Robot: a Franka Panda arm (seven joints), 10 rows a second.
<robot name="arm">
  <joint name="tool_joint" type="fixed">
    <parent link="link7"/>
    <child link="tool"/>
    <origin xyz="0 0 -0.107" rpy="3.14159 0 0"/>
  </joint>
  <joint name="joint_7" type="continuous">
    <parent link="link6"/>
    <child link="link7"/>
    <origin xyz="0.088 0 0"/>
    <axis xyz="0 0 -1"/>
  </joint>
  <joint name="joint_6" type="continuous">
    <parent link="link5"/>
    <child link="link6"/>
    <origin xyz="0 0 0"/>
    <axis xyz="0 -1 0"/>
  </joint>
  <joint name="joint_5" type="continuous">
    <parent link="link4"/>
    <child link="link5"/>
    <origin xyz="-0.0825 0 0.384"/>
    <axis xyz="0 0 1"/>
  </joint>
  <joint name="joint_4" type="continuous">
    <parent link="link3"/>
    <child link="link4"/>
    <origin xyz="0.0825 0 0"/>
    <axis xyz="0 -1 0"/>
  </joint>
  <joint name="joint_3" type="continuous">
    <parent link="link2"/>
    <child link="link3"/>
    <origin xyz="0 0 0.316"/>
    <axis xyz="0 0 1"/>
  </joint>
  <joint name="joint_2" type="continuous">
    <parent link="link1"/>
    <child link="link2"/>
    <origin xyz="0 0 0"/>
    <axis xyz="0 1 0"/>
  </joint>
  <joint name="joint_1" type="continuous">
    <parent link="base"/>
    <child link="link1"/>
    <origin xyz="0 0 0.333"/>
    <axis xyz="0 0 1"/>
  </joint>
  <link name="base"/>
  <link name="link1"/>
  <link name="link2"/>
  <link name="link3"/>
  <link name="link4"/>
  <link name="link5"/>
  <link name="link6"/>
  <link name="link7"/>
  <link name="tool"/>
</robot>
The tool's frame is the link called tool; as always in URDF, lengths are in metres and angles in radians. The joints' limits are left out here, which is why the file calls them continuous.
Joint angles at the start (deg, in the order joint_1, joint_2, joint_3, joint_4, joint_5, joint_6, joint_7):
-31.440 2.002 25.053 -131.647 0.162 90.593 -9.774
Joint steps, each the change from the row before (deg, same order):
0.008 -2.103 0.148 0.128 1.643 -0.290 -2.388
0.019 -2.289 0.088 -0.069 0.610 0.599 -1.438
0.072 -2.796 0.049 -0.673 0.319 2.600 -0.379
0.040 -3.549 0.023 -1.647 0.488 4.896 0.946
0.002 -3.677 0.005 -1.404 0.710 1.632 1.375
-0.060 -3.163 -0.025 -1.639 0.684 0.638 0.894
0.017 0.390 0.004 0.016 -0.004 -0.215 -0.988
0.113 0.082 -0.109 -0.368 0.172 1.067 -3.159
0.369 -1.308 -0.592 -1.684 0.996 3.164 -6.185
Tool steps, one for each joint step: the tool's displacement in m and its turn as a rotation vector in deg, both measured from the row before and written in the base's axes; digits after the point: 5 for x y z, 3 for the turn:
0.00123 0.00374 0.01477 1.714 -1.989 0.826
0.00152 0.00160 0.01474 0.106 -2.673 0.804
0.00240 0.00108 0.01468 -1.266 -4.357 0.191
0.00192 0.00077 0.01458 -2.439 -6.242 -1.077
-0.00516 0.00190 0.01565 -2.015 -3.407 -1.704
-0.00875 0.00138 0.00948 -1.337 -1.799 -1.425
-0.00009 0.00003 -0.00255 0.607 0.512 0.929
0.00075 -0.00019 -0.00228 1.276 -0.730 2.841
-0.00199 -0.00107 -0.00058 2.105 -2.972 4.968

